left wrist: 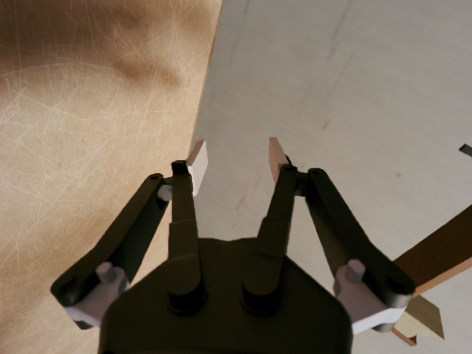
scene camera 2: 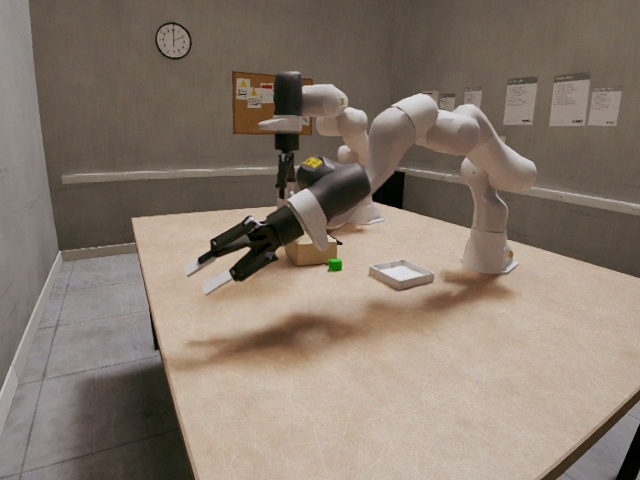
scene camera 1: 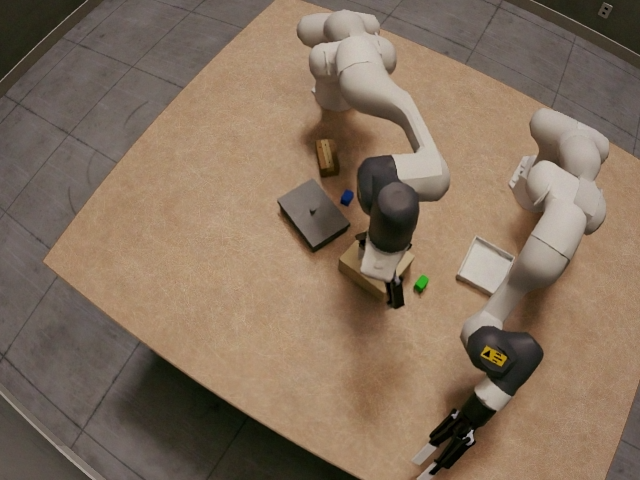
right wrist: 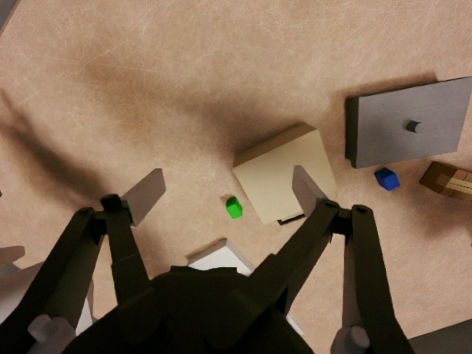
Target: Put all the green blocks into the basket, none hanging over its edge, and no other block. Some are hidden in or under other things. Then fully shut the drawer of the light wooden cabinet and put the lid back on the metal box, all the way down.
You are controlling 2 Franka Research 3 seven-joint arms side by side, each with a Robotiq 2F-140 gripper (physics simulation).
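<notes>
A green block lies on the table beside the light wooden cabinet. The cabinet's dark handle shows at one side; how far the drawer is shut is hidden. The white basket holds no visible block. The grey metal box bears its knobbed lid; whether it is fully down is unclear. My right gripper is open, pointing down high above the cabinet and green block. My left gripper is open and empty, near the table edge.
A blue block lies beside the metal box. A small brown wooden box lies near it, towards the right arm's base. My left forearm passes over the basket's corner in scene camera 1.
</notes>
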